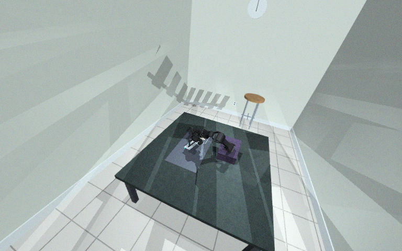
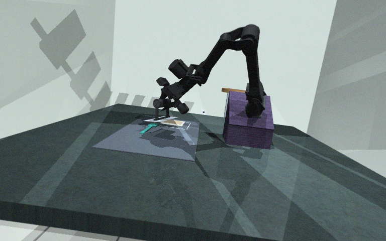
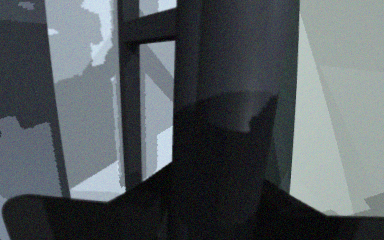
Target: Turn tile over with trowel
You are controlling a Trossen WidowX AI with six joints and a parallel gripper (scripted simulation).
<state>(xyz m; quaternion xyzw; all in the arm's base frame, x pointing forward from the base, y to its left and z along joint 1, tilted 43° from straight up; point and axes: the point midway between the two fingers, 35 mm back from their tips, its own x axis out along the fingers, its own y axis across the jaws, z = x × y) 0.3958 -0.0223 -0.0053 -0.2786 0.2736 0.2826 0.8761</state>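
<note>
My gripper tip is 3 cm past the small trowel, 1 cm to the right of it and 1 cm above it. Round my gripper tip: grey mat: 2 cm behind, 1 cm to the right, 13 cm below; then teal piece: 4 cm ahead, 5 cm to the right, 11 cm below; then tile: 6 cm behind, 22 cm to the right, 11 cm below.
</note>
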